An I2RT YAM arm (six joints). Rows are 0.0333 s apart.
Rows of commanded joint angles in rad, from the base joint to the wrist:
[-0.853, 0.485, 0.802, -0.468, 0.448, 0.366]
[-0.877, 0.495, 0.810, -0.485, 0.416, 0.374]
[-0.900, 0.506, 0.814, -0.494, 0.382, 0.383]
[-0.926, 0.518, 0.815, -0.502, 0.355, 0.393]
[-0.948, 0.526, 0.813, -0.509, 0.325, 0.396]
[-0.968, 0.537, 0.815, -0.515, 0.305, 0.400]
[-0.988, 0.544, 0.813, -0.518, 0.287, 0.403]
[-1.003, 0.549, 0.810, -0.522, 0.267, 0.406]
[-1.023, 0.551, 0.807, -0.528, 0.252, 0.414]
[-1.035, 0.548, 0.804, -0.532, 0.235, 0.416]
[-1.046, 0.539, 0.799, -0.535, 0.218, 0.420]
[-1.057, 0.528, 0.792, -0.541, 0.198, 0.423]
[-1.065, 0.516, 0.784, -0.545, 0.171, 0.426]
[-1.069, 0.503, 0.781, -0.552, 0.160, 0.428]
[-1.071, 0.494, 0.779, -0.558, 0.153, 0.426]
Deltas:
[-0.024, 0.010, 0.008, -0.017, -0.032, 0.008]
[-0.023, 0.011, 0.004, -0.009, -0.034, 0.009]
[-0.026, 0.012, 0.001, -0.008, -0.027, 0.010]
[-0.022, 0.008, -0.002, -0.007, -0.030, 0.003]
[-0.020, 0.011, 0.002, -0.006, -0.020, 0.004]
[-0.020, 0.007, -0.002, -0.003, -0.018, 0.003]
[-0.015, 0.005, -0.003, -0.004, -0.020, 0.003]
[-0.020, 0.002, -0.003, -0.006, -0.015, 0.008]
[-0.012, -0.003, -0.003, -0.004, -0.017, 0.002]
[-0.011, -0.009, -0.005, -0.003, -0.017, 0.004]
[-0.011, -0.011, -0.007, -0.006, -0.020, 0.003]
[-0.008, -0.012, -0.008, -0.004, -0.027, 0.003]
[-0.004, -0.013, -0.003, -0.007, -0.011, 0.002]
[-0.002, -0.009, -0.002, -0.006, -0.007, -0.002]

